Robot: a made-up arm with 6 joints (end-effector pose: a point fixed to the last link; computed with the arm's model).
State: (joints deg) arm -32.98 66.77 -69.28 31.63 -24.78 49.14
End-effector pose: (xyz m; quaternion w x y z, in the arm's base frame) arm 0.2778 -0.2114 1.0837 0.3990 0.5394 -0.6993 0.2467
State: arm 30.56 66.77 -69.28 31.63 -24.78 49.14
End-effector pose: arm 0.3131 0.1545 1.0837 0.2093 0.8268 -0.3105 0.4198
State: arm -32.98 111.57 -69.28 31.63 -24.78 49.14
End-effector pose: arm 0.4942 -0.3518 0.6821 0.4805 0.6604 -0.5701 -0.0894
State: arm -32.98 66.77 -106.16 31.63 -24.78 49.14
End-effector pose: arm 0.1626 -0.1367 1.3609 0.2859 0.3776 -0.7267 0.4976
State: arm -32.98 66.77 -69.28 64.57 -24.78 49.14
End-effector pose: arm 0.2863 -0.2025 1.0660 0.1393 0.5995 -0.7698 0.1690
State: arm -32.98 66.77 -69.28 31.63 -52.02 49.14
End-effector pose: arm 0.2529 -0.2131 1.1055 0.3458 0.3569 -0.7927 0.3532
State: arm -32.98 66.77 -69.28 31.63 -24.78 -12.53
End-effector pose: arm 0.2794 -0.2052 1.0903 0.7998 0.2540 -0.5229 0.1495
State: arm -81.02 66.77 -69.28 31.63 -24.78 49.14
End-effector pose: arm 0.0285 -0.3479 1.0837 0.4649 0.2081 -0.8583 0.0629
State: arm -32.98 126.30 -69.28 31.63 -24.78 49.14
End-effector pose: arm 0.5011 -0.3563 0.5218 0.4918 0.6788 -0.5075 -0.1995
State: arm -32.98 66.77 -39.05 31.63 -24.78 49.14
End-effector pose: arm 0.2510 -0.1940 0.8306 0.4616 0.6314 -0.6228 0.0209
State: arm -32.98 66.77 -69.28 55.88 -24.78 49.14
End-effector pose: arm 0.2836 -0.2057 1.0700 0.2098 0.5883 -0.7572 0.1911
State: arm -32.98 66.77 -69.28 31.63 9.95 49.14
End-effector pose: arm 0.2936 -0.1954 1.0482 0.4340 0.7270 -0.5241 0.0916
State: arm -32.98 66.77 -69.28 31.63 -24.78 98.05
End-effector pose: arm 0.2819 -0.2122 1.0775 0.0061 -0.6600 0.6991 -0.2749
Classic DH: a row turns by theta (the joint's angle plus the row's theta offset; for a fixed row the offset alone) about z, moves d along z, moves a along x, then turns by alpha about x. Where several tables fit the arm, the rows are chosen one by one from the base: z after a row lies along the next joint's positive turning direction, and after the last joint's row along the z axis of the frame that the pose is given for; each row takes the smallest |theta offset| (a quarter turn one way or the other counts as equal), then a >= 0, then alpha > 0; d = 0 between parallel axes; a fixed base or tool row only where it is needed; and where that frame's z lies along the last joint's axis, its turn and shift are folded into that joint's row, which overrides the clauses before.
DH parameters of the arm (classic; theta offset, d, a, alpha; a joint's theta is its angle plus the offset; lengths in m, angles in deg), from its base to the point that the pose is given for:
joint 1: 0 0.57 -0.01 -90
joint 2: 7.43 0 -0.4639 0
joint 3: 77.57 0.01 -0.015 90
joint 4: 0 0.4219 0.0117 -90
joint 5: 0 -0.03 0.0152 90
joint 6: -43.12 0.0693 -0.0066 86.29
tool (fixed): 136.11 0.0062 0 0

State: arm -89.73 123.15 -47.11 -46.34 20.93 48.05
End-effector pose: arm -0.0459 -0.4590 0.4682 0.4910 0.6394 -0.0015 -0.5917
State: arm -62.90 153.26 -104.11 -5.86 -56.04 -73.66
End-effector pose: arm 0.3603 -0.7199 0.4353 0.9523 -0.2163 0.1679 -0.1348
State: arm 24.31 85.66 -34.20 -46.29 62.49 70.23
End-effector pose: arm 0.3146 0.0611 0.7037 0.8694 0.3380 0.3048 -0.1925
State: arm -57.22 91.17 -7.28 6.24 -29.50 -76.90
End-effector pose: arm 0.0855 -0.1554 0.5534 0.8722 0.2194 0.4364 -0.0258
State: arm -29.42 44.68 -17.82 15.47 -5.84 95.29
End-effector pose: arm 0.1258 -0.0963 0.7385 0.2077 0.7831 -0.5806 -0.0803
